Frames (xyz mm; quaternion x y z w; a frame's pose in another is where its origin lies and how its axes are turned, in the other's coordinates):
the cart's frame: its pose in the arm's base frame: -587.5 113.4 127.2 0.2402 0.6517 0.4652 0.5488
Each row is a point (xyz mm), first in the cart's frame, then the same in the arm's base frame.
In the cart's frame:
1: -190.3 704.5 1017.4
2: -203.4 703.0 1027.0
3: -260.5 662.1 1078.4
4: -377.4 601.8 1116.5
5: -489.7 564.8 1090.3
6: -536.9 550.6 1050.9
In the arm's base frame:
1: 282.2 623.6 869.5
2: 295.2 615.4 875.0
3: 367.6 567.5 869.3
4: 448.3 457.1 875.7
5: 462.7 338.9 897.8
6: 441.9 280.1 907.2

